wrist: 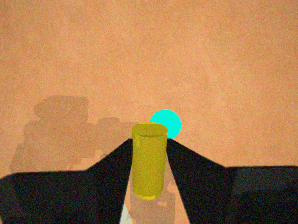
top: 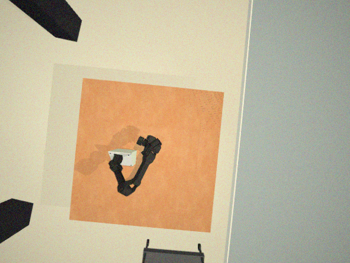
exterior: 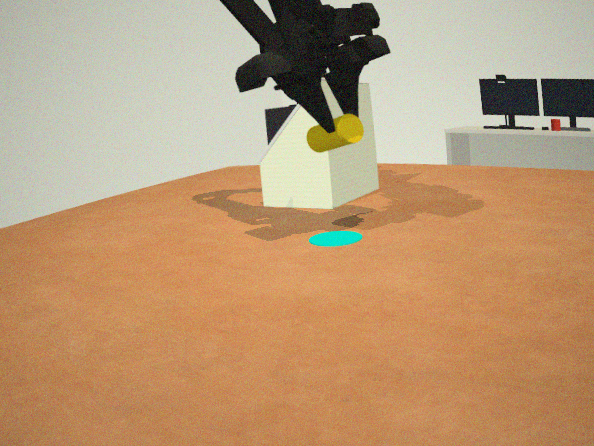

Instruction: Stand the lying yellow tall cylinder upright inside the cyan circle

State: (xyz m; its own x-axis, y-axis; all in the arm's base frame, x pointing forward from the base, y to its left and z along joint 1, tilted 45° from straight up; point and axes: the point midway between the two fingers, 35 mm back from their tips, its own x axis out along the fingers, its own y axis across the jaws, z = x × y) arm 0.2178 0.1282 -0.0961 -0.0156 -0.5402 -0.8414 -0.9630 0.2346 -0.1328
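Now: gripper tip 1 cm short of the cyan circle, 1 cm to the left of it and 12 cm above it. The rest, counted from my gripper tip: yellow tall cylinder (1 cm behind, 2 cm to the right, 1 cm below).
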